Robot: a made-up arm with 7 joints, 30 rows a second.
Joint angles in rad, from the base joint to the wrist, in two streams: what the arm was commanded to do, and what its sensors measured. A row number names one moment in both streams.
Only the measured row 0 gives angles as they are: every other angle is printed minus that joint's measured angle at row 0.
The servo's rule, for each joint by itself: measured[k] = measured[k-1] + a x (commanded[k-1-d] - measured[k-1]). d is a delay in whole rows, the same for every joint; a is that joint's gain. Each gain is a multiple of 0.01, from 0.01 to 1. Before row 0 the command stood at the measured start. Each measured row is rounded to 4 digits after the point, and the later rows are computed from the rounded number. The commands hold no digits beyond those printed.
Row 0, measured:
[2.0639, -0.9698, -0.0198, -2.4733, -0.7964, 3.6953, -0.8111]
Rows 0 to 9, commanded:
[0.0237, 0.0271, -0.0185, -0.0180, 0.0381, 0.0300, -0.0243]
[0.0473, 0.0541, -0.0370, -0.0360, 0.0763, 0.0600, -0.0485]
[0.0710, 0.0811, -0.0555, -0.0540, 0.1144, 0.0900, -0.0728]
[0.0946, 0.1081, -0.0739, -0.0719, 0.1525, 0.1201, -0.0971]
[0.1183, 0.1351, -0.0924, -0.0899, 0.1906, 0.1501, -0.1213]
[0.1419, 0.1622, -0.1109, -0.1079, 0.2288, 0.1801, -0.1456]
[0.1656, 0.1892, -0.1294, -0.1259, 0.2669, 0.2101, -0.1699]
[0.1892, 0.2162, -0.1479, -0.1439, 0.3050, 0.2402, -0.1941]
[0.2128, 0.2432, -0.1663, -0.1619, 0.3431, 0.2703, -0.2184]
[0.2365, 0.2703, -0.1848, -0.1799, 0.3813, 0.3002, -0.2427]
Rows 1 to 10, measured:
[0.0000, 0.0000, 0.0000, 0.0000, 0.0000, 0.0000, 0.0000]
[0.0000, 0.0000, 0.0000, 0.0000, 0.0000, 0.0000, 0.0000]
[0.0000, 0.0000, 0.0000, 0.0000, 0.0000, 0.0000, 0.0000]
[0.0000, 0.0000, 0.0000, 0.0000, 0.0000, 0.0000, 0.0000]
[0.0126, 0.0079, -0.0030, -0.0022, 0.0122, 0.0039, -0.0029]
[0.0310, 0.0213, -0.0084, -0.0063, 0.0327, 0.0112, -0.0084]
[0.0522, 0.0386, -0.0159, -0.0120, 0.0588, 0.0214, -0.0161]
[0.0747, 0.0588, -0.0252, -0.0192, 0.0888, 0.0342, -0.0258]
[0.0978, 0.0809, -0.0360, -0.0277, 0.1214, 0.0493, -0.0373]
[0.1212, 0.1045, -0.0480, -0.0373, 0.1558, 0.0663, -0.0503]
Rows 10 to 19, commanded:
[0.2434, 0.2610, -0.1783, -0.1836, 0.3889, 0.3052, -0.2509]
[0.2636, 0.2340, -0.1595, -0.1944, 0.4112, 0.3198, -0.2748]
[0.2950, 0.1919, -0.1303, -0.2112, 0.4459, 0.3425, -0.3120]
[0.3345, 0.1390, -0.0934, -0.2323, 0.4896, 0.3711, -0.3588]
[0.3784, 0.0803, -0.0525, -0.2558, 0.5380, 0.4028, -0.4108]
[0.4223, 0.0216, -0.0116, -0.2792, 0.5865, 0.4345, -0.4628]
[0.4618, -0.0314, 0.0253, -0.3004, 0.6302, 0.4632, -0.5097]
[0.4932, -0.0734, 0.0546, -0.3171, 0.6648, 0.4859, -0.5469]
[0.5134, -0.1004, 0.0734, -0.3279, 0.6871, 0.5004, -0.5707]
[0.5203, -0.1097, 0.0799, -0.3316, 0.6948, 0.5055, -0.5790]
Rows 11 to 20, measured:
[0.1447, 0.1291, -0.0610, -0.0479, 0.1914, 0.0850, -0.0647]
[0.1683, 0.1544, -0.0749, -0.0594, 0.2278, 0.1052, -0.0802]
[0.1919, 0.1802, -0.0895, -0.0717, 0.2647, 0.1267, -0.0968]
[0.2155, 0.2063, -0.1047, -0.0847, 0.3020, 0.1493, -0.1143]
[0.2303, 0.2222, -0.1165, -0.0966, 0.3298, 0.1696, -0.1307]
[0.2479, 0.2256, -0.1234, -0.1083, 0.3558, 0.1891, -0.1480]
[0.2729, 0.2158, -0.1245, -0.1206, 0.3846, 0.2090, -0.1677]
[0.3055, 0.1935, -0.1195, -0.1340, 0.4182, 0.2301, -0.1906]
[0.3441, 0.1607, -0.1088, -0.1486, 0.4565, 0.2526, -0.2170]
[0.3855, 0.1204, -0.0932, -0.1643, 0.4981, 0.2762, -0.2465]

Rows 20 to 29, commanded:
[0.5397, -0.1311, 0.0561, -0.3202, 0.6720, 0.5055, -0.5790]
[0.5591, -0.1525, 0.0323, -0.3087, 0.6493, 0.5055, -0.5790]
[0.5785, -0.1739, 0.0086, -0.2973, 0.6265, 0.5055, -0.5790]
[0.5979, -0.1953, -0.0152, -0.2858, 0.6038, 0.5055, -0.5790]
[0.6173, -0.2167, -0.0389, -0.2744, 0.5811, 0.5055, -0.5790]
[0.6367, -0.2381, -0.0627, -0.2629, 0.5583, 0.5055, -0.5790]
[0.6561, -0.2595, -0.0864, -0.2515, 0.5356, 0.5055, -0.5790]
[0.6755, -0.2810, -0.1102, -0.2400, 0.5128, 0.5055, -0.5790]
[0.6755, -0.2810, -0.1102, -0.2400, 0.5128, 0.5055, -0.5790]
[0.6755, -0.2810, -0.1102, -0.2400, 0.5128, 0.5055, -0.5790]
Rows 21 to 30, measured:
[0.4259, 0.0764, -0.0742, -0.1806, 0.5404, 0.3005, -0.2781]
[0.4616, 0.0330, -0.0536, -0.1970, 0.5802, 0.3246, -0.3104]
[0.4891, -0.0057, -0.0333, -0.2127, 0.6144, 0.3475, -0.3416]
[0.5056, -0.0359, -0.0152, -0.2270, 0.6401, 0.3680, -0.3701]
[0.5237, -0.0635, -0.0038, -0.2382, 0.6503, 0.3859, -0.3952]
[0.5425, -0.0893, 0.0020, -0.2467, 0.6500, 0.4014, -0.4173]
[0.5616, -0.1138, 0.0031, -0.2528, 0.6425, 0.4149, -0.4367]
[0.5808, -0.1374, 0.0002, -0.2568, 0.6301, 0.4267, -0.4538]
[0.6001, -0.1604, -0.0061, -0.2589, 0.6144, 0.4369, -0.4688]
[0.6195, -0.1829, -0.0152, -0.2594, 0.5964, 0.4458, -0.4820]

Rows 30 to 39, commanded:
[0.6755, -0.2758, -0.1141, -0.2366, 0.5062, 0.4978, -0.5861]
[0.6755, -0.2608, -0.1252, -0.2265, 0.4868, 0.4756, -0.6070]
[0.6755, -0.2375, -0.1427, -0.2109, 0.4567, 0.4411, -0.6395]
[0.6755, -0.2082, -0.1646, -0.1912, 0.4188, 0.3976, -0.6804]
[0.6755, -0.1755, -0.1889, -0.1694, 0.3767, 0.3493, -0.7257]
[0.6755, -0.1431, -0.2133, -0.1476, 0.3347, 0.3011, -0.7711]
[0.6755, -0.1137, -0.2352, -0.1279, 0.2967, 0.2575, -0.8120]
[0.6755, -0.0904, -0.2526, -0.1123, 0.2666, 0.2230, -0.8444]
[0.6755, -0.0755, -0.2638, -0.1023, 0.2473, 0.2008, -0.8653]
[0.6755, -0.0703, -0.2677, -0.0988, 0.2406, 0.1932, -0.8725]
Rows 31 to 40, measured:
[0.6389, -0.2051, -0.0266, -0.2585, 0.5769, 0.4536, -0.4936]
[0.6583, -0.2271, -0.0400, -0.2563, 0.5564, 0.4603, -0.5038]
[0.6674, -0.2427, -0.0512, -0.2543, 0.5424, 0.4662, -0.5128]
[0.6717, -0.2538, -0.0606, -0.2526, 0.5329, 0.4713, -0.5207]
[0.6737, -0.2602, -0.0692, -0.2507, 0.5244, 0.4747, -0.5285]
[0.6747, -0.2604, -0.0782, -0.2478, 0.5124, 0.4748, -0.5379]
[0.6751, -0.2538, -0.0885, -0.2434, 0.4946, 0.4704, -0.5501]
[0.6753, -0.2406, -0.1007, -0.2371, 0.4703, 0.4609, -0.5657]
[0.6754, -0.2217, -0.1148, -0.2290, 0.4403, 0.4464, -0.5849]
[0.6755, -0.1989, -0.1306, -0.2192, 0.4065, 0.4275, -0.6072]

